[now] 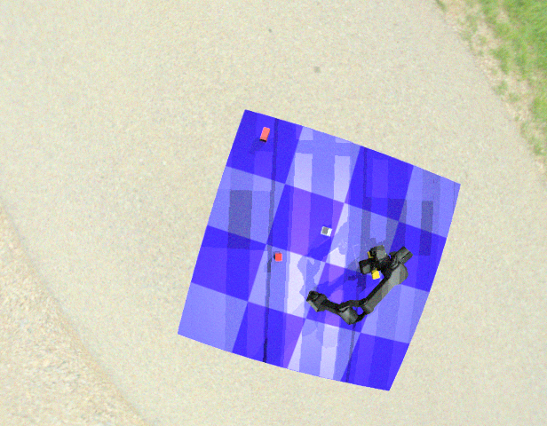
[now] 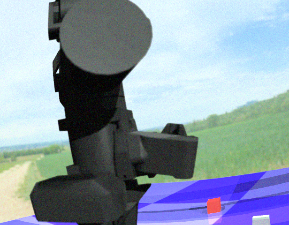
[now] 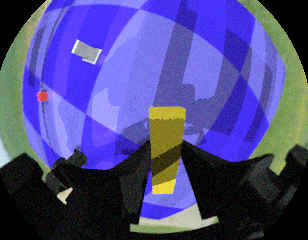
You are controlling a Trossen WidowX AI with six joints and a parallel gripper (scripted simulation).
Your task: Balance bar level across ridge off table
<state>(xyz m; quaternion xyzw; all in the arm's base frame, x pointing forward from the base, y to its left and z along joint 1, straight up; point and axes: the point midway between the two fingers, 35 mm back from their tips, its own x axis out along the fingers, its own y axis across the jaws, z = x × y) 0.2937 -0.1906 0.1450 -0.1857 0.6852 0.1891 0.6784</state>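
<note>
My gripper tip is now 2 cm past the yellow bar and 1 cm to the left of it. Round my gripper tip: small red cube: 44 cm to the left, 14 cm behind, 9 cm below.
</note>
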